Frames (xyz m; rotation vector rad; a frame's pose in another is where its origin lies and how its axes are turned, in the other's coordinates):
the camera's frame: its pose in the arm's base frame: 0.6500 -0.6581 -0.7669 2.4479 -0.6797 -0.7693
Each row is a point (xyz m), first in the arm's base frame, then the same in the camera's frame.
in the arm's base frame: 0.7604 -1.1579 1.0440
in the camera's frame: -0.3252 1.3807 -1.2366
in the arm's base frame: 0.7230 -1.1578 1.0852
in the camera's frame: -0.3679 1.4157 -1.2432
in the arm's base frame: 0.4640 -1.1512 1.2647
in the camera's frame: -0.6266 1.5934 -1.2140
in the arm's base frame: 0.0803 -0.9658 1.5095
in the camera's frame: -1.1038 1.7109 -1.2065
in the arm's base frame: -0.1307 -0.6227 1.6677
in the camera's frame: -1.5152 1.6058 -1.2899
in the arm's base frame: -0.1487 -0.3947 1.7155
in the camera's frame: -1.6788 1.4653 -1.3799
